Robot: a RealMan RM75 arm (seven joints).
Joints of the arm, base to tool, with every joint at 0 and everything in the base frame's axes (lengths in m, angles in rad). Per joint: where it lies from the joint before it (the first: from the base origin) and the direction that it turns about. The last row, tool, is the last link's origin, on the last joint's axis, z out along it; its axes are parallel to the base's.
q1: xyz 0 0 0.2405 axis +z
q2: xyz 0 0 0 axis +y
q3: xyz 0 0 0.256 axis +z
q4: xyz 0 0 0 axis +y
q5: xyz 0 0 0.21 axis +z
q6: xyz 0 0 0 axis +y
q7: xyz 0 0 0.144 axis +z
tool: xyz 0 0 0
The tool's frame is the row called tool.
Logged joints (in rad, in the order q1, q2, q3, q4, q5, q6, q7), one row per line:
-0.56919 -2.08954 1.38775 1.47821 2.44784 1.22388 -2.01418
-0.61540 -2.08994 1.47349 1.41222 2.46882 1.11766 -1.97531
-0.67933 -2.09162 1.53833 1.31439 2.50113 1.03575 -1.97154
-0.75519 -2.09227 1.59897 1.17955 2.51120 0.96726 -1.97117
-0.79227 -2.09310 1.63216 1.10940 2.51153 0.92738 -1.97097
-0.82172 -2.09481 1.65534 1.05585 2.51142 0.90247 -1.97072
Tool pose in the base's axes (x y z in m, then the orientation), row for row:
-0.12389 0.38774 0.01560 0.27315 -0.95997 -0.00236 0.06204
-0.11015 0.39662 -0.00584 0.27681 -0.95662 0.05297 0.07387
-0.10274 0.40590 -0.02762 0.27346 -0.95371 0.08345 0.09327
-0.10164 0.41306 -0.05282 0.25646 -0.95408 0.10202 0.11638
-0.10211 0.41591 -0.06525 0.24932 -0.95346 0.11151 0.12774
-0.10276 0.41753 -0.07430 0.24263 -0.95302 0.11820 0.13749
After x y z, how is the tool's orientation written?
As a quaternion, w x y z.
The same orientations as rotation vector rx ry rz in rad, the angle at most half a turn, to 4 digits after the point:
-2.5829 -0.0063 0.1669
-2.5691 0.1423 0.1984
-2.5656 0.2245 0.2509
-2.5890 0.2768 0.3158
-2.5969 0.3037 0.3479
-2.6047 0.3231 0.3758

